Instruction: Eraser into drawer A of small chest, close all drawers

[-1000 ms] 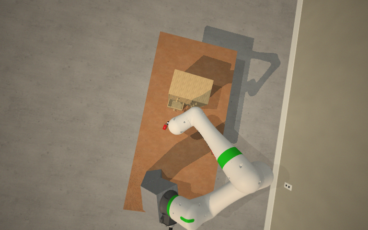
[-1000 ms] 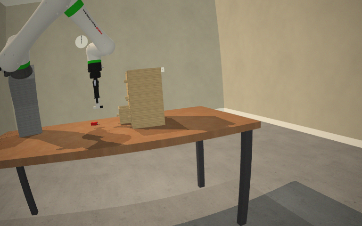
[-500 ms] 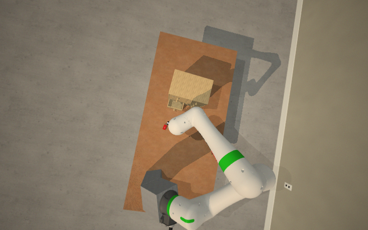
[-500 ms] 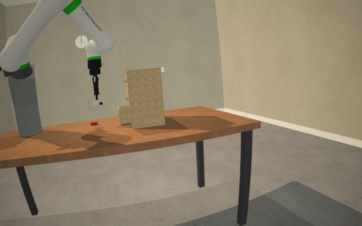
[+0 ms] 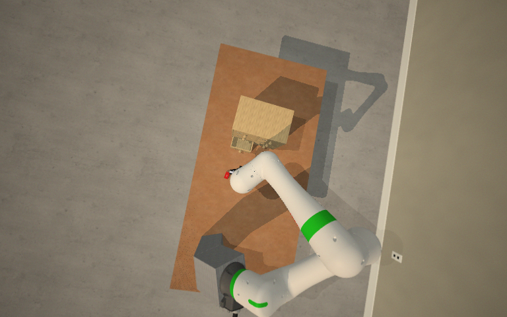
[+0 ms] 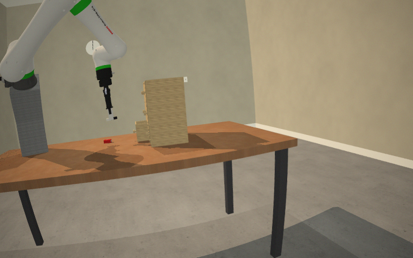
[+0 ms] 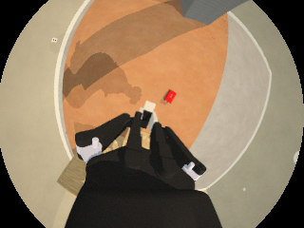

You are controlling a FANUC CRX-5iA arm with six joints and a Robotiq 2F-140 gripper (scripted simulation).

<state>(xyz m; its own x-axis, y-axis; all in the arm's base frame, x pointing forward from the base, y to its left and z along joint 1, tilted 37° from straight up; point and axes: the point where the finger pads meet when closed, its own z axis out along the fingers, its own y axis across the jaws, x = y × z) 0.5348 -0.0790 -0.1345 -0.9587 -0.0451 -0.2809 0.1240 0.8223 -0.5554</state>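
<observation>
My gripper is now 3 cm above the eraser. Also, from my hand: red block: 17 cm below, 8 cm to the left, 3 cm behind.
</observation>
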